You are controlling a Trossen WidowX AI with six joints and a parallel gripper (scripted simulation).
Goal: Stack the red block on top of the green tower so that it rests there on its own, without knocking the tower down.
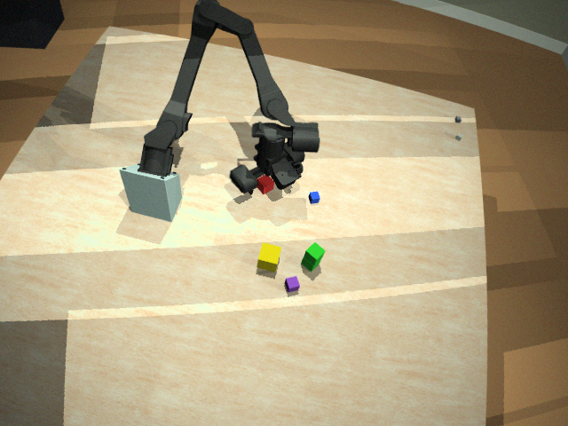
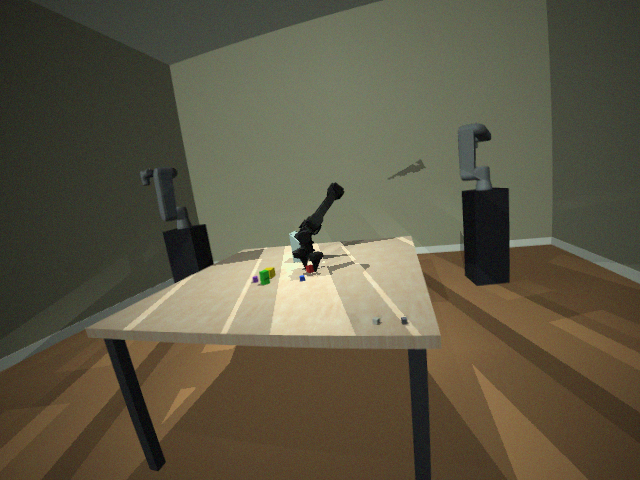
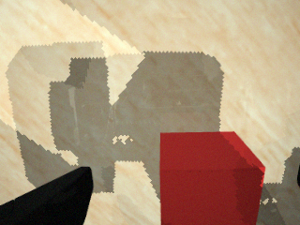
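The purple block is 8 cm ahead of my gripper tip and 26 cm to the right of it. Also, from my gripper tip: yellow block (3 cm ahead, 21 cm to the right, 1 cm above); then red block (1 cm above); then blue block (13 cm ahead, 2 cm to the right).
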